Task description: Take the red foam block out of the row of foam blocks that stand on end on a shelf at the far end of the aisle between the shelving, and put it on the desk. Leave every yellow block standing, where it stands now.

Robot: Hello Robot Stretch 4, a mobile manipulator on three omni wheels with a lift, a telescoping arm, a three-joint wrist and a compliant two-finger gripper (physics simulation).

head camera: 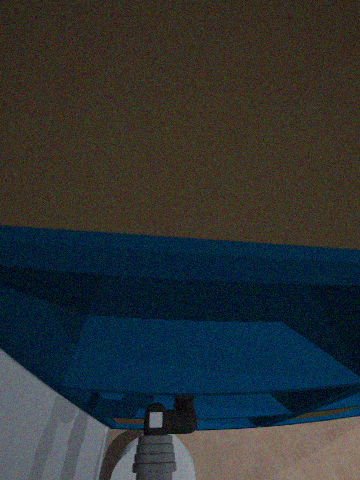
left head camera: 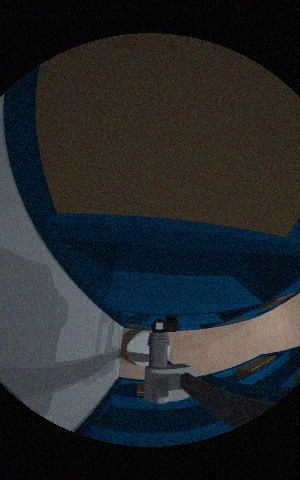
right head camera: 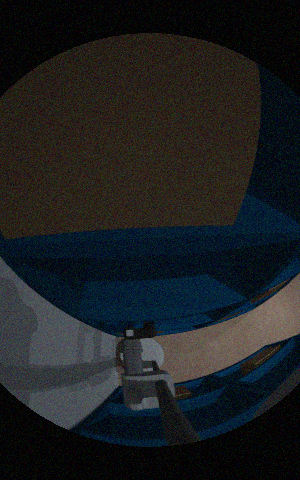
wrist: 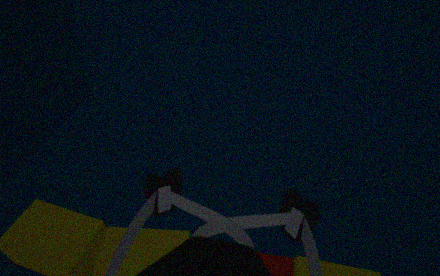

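Seen in the pictures: gripper, fingertip midpoint: (wrist: 231, 194); robot's base at its link origin: (left head camera: 147, 347) (right head camera: 142, 354).
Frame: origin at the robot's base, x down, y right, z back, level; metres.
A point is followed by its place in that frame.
Note:
In the wrist view, the red foam block (wrist: 279, 263) {x -0.551, y 0.154, z -0.380 m} shows in small part at the bottom, right of centre, partly behind the gripper's dark body. A yellow block (wrist: 330, 266) {x -0.551, y 0.208, z -0.386 m} adjoins it in view on the right. Another yellow block (wrist: 150, 242) {x -0.551, y 0.017, z -0.377 m} and a further one (wrist: 45, 235) {x -0.551, y -0.094, z -0.361 m} show at the lower left. My gripper (wrist: 231, 194) {x -0.624, y 0.092, z -0.403 m} is open, its two fingertips apart with dark blue surface visible between them. The blocks appear lower in the view than the fingertips. The blocks and fingertips do not show in the head views. The desk cannot be made out.
Blue shelving (head camera: 185, 350) {x -0.964, y 0.077, z -0.317 m} (left head camera: 170, 290) {x -0.964, y 0.051, z -0.324 m} (right head camera: 150, 295) {x -0.964, y 0.107, z -0.325 m} with a large brown panel (head camera: 180, 120) {x -1.513, y 0.007, z -0.234 m} (left head camera: 165, 135) {x -1.523, y -0.061, z -0.236 m} (right head camera: 130, 140) {x -1.527, y 0.073, z -0.232 m} stands in front. A grey wall (head camera: 35, 420) {x -0.921, y -0.286, z -0.156 m} (left head camera: 30, 300) {x -1.318, y -0.288, z -0.115 m} (right head camera: 30, 370) {x -1.167, y -0.293, z 0.049 m} is at the left. Tan floor (head camera: 280, 450) {x 0.027, y 0.759, z -0.070 m} (left head camera: 240, 330) {x 0.026, y 1.222, z -0.043 m} (right head camera: 225, 350) {x 0.027, y 0.931, z 0.204 m} runs beside the robot, with more blue shelving beyond.

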